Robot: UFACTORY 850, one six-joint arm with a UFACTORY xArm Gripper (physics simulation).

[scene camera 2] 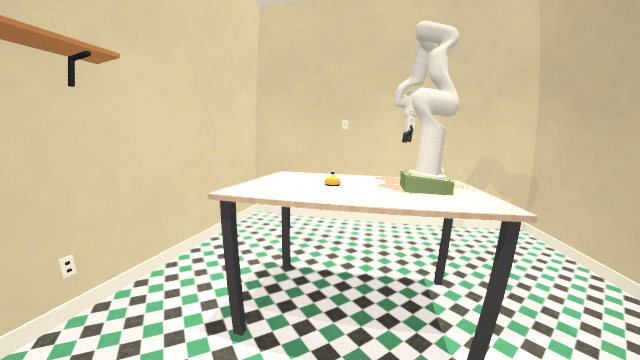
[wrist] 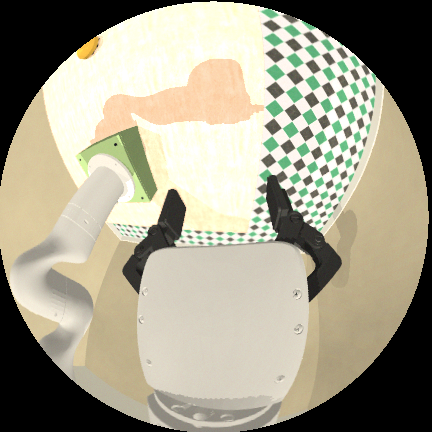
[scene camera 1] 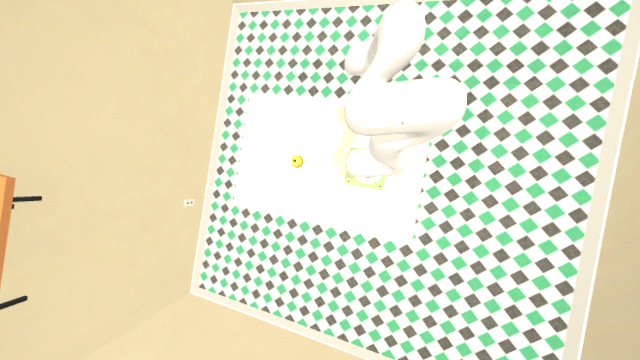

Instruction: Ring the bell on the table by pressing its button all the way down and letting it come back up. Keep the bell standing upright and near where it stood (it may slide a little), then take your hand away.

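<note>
A yellow bell [scene camera 1: 297,161] [scene camera 2: 332,180] [wrist: 88,48] stands upright on the table [scene camera 1: 280,195] [scene camera 2: 280,197] [wrist: 215,160]. Its small dark button [scene camera 2: 332,173] stands up on top in the second scene view. In the wrist view part of the bell shows at the upper left edge. My gripper [scene camera 2: 407,137] [wrist: 221,191] is open, with its black fingers wide apart and no object between them. It hangs high above the table, near the arm's base and well to the right of the bell in the second scene view. The arm hides it in the first scene view.
The arm's green base block [scene camera 1: 365,183] [scene camera 2: 426,183] [wrist: 137,162] stands on the table to the right of the bell in both scene views. An orange wall shelf [scene camera 2: 60,42] is on the left wall, far from the arm.
</note>
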